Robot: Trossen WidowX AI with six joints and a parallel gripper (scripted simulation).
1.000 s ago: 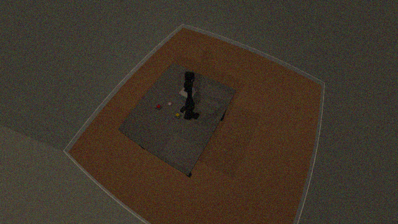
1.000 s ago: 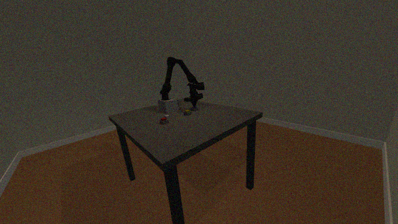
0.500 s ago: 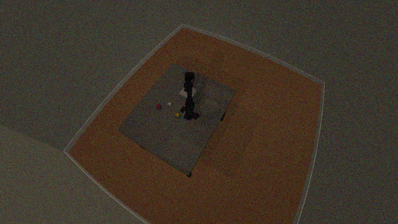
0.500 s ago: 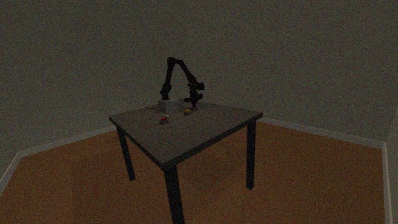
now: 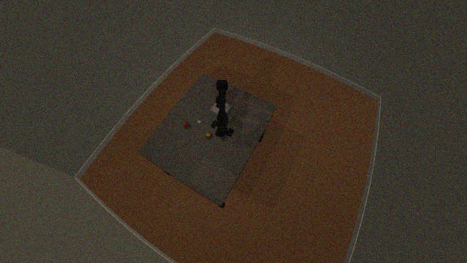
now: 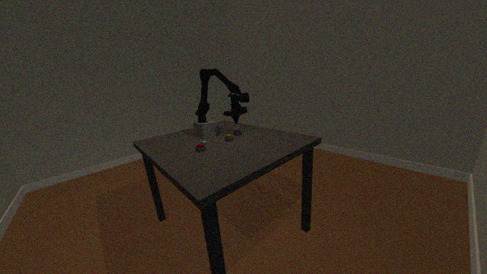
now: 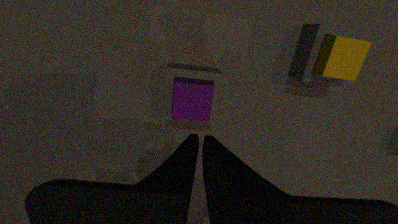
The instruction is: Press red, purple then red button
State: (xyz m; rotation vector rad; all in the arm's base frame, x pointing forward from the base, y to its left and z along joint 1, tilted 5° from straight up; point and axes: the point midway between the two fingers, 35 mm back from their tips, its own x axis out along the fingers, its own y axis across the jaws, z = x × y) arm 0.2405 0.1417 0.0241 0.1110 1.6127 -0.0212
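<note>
Right now the red button is 4 cm ahead of my gripper tip, 36 cm to the right of it and 6 cm below it. Also, from my gripper tip: yellow button: 4 cm ahead, 12 cm to the right, 6 cm below; then small white block: 5 cm behind, 27 cm to the right, 8 cm below; then purple button: 6 cm below.
</note>
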